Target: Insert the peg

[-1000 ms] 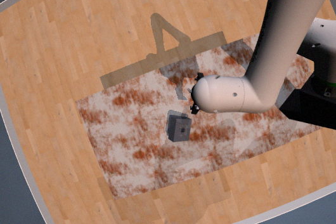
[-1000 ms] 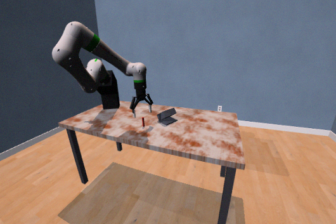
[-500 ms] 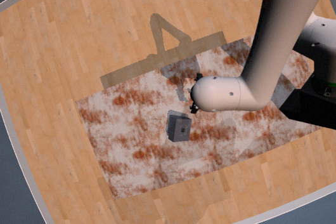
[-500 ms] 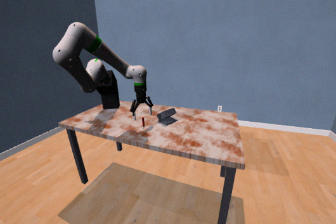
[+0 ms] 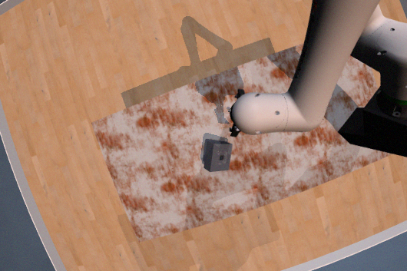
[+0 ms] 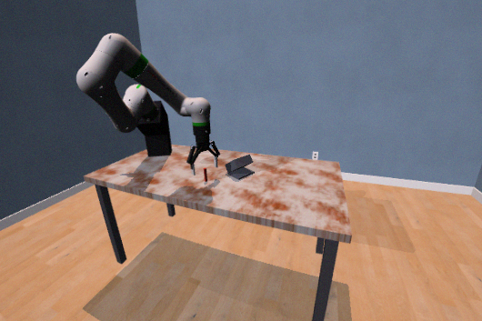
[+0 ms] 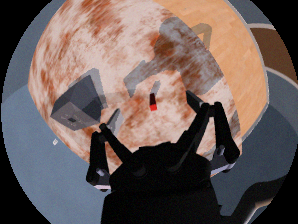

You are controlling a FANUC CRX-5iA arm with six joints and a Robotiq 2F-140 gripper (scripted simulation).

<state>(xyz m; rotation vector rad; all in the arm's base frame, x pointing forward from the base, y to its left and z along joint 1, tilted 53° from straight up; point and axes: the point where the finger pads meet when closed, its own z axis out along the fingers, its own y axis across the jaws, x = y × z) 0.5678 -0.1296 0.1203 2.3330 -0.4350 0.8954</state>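
The red peg lies 40 mm below my hand.
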